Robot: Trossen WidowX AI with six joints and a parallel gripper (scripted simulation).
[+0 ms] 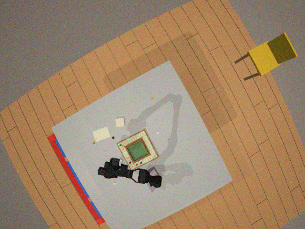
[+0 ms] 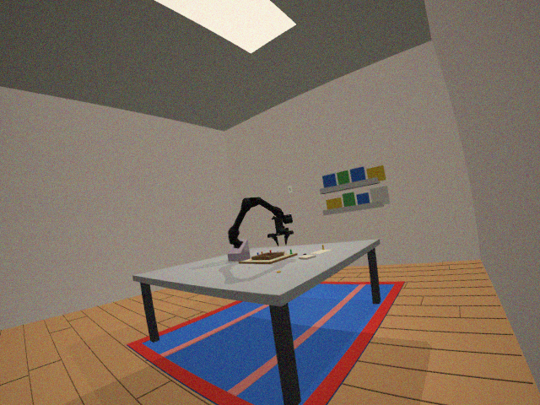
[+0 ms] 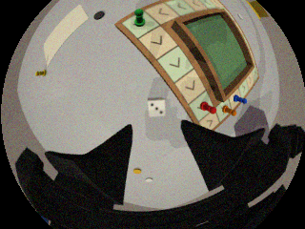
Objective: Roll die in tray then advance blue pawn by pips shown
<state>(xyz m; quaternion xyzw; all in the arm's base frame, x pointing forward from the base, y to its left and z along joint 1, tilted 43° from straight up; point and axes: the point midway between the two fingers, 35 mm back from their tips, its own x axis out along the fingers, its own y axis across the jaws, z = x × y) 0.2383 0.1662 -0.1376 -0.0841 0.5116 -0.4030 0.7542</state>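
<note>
Right now my gripper tip is 10 mm to the left of the white die and 50 mm above it. From my gripper tip the other things lie so: green pawn (130 mm ahead, 70 mm to the right, 40 mm below); then red pawn (50 mm behind, 80 mm to the right, 40 mm below); then orange pawn (90 mm behind, 130 mm to the right, 40 mm below).
</note>
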